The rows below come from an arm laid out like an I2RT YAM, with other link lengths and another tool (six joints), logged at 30 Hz.
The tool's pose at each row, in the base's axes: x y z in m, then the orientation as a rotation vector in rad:
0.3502, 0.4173, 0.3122, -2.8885, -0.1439, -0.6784
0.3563, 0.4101, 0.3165, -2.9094, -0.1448, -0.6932
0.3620, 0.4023, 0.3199, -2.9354, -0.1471, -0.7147
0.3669, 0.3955, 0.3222, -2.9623, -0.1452, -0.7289
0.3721, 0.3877, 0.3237, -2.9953, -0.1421, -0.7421
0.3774, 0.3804, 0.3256, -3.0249, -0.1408, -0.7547
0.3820, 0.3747, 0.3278, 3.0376, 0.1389, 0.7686
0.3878, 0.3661, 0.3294, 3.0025, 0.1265, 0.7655
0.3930, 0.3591, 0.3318, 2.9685, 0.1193, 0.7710
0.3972, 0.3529, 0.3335, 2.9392, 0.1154, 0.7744
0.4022, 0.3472, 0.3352, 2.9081, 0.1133, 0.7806
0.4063, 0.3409, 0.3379, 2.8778, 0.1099, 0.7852
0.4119, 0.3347, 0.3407, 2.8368, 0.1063, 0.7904
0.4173, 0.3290, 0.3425, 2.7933, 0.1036, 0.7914
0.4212, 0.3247, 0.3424, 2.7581, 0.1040, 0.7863
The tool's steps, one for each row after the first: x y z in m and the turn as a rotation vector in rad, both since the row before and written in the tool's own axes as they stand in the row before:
0.0070, 0.0073, -0.0025, -0.0233, 0.0052, -0.0059
0.0061, 0.0080, -0.0018, -0.0297, 0.0083, -0.0084
0.0049, 0.0071, -0.0007, -0.0292, 0.0035, -0.0052
0.0047, 0.0082, 0.0002, -0.0348, 0.0017, -0.0055
0.0050, 0.0077, 0.0002, -0.0313, 0.0019, -0.0060
0.0046, 0.0061, 0.0000, -0.0259, 0.0055, -0.0048
0.0051, 0.0091, 0.0012, -0.0360, 0.0020, -0.0019
0.0051, 0.0075, 0.0005, -0.0322, 0.0076, -0.0040
0.0039, 0.0066, 0.0009, -0.0275, 0.0058, -0.0050
0.0046, 0.0061, 0.0014, -0.0282, 0.0081, -0.0063
0.0042, 0.0068, 0.0004, -0.0280, 0.0070, -0.0054
0.0055, 0.0067, 0.0013, -0.0379, 0.0091, -0.0079
0.0048, 0.0060, 0.0022, -0.0409, 0.0070, -0.0097
0.0027, 0.0042, 0.0030, -0.0338, 0.0021, -0.0104

